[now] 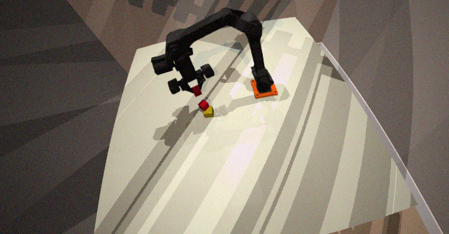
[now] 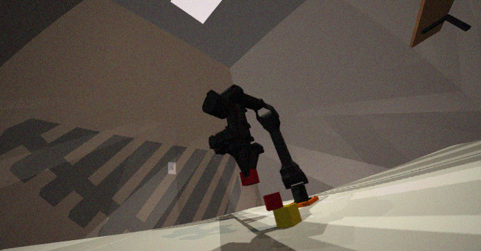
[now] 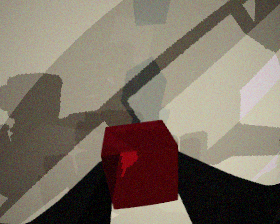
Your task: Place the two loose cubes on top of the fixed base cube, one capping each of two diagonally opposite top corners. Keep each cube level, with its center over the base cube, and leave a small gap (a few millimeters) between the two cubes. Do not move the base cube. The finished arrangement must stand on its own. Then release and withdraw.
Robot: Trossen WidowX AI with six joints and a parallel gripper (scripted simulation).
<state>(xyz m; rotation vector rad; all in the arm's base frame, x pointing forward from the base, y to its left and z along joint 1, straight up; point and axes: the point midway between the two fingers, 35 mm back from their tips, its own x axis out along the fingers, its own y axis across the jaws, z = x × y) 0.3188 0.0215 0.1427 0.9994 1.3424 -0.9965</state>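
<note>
My gripper tip is 10 cm above the yellow cube, 6 cm to the right of it and 3 cm past it.
</note>
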